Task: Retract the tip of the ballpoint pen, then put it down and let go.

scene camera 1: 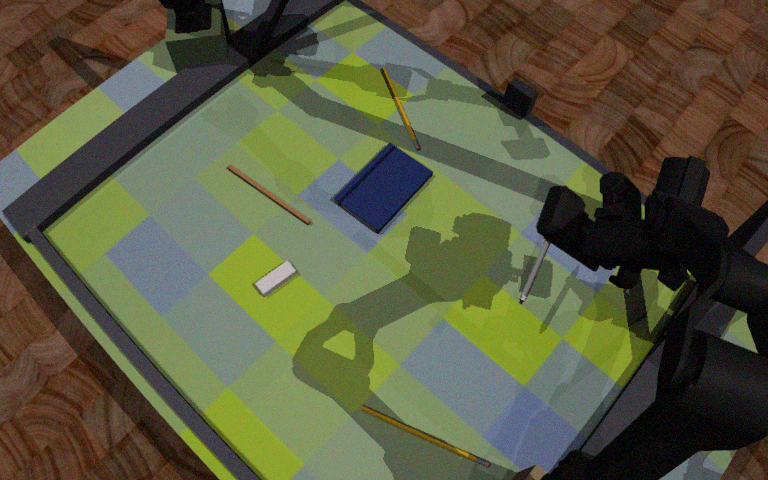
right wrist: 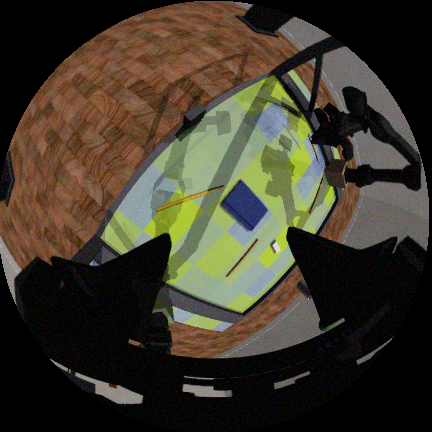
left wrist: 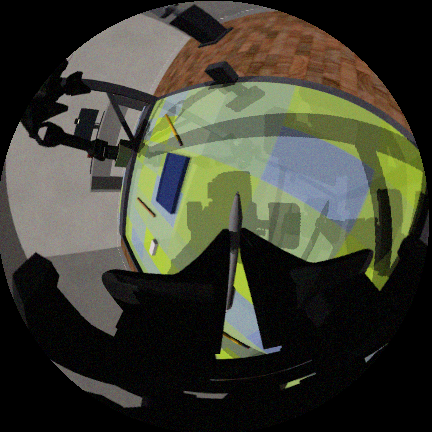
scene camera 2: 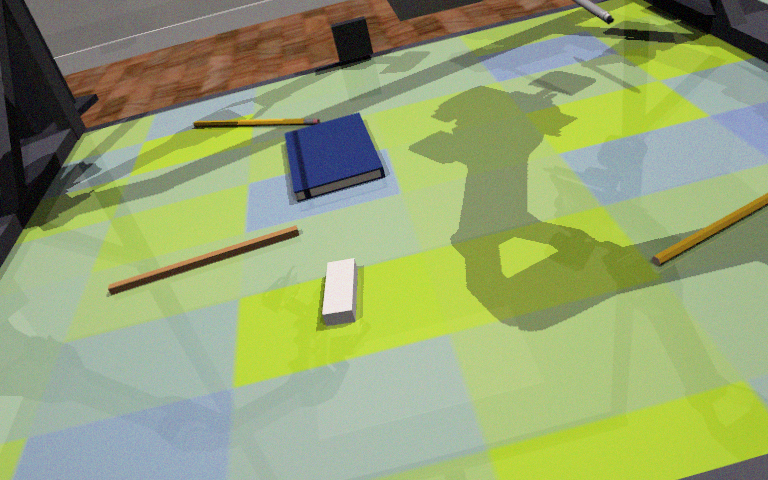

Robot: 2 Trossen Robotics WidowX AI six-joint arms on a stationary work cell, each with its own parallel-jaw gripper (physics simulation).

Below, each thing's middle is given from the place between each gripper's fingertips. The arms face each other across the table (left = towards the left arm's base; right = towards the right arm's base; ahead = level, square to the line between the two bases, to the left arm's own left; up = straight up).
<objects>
Right now the ballpoint pen (left wrist: 235,216) is 30 mm ahead of my left hand, 20 mm to the left of it and 10 mm below it. Round my left hand: brown stick (scene camera 2: 262,241): 330 mm to the right, 270 mm ahead, 110 mm below; block (scene camera 2: 339,307): 330 mm ahead, 190 mm to the right, 110 mm below.
Right now the brown stick is 290 mm ahead of my right hand, 280 mm below it and 30 mm to the left of it. From my right hand the other things lie so: ballpoint pen (380 mm to the left, 170 mm below, 50 mm ahead); then block (350 mm ahead, 270 mm below, 170 mm to the left).
</objects>
